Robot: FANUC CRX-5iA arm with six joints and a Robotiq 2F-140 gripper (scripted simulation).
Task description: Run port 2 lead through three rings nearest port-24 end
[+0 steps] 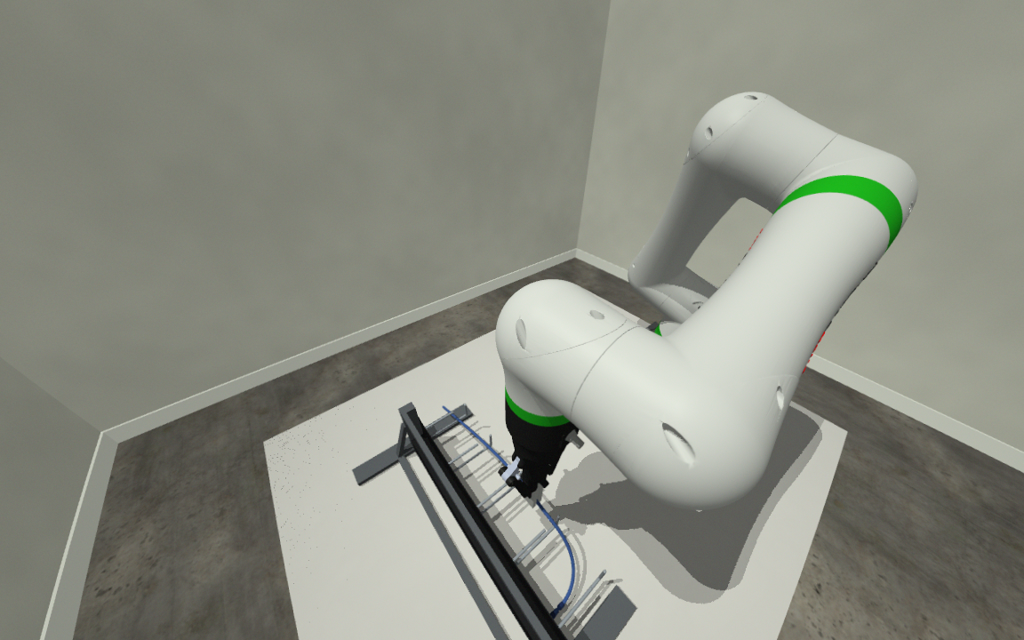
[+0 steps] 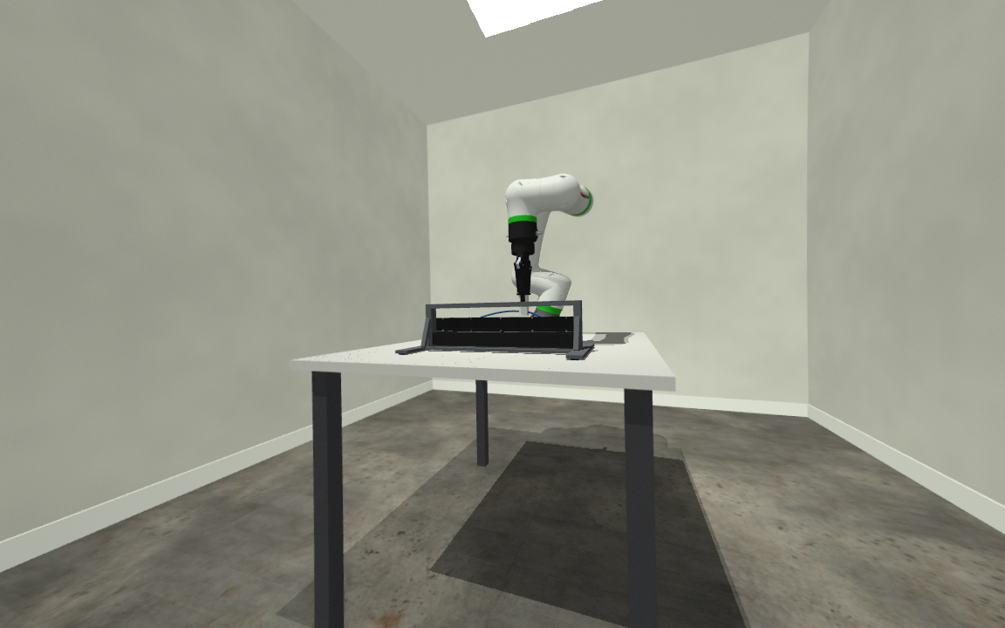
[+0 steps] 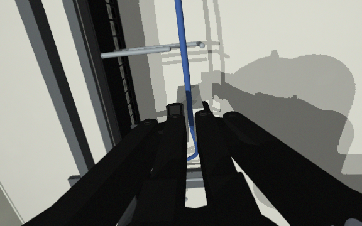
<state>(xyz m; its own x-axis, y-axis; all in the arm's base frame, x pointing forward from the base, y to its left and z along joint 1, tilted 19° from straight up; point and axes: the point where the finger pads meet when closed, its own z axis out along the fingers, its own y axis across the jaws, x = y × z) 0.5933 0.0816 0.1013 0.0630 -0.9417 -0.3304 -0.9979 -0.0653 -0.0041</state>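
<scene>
Now: the rack 10 cm ahead of my hand, 4 cm to the right of it and 7 cm below it.
</scene>
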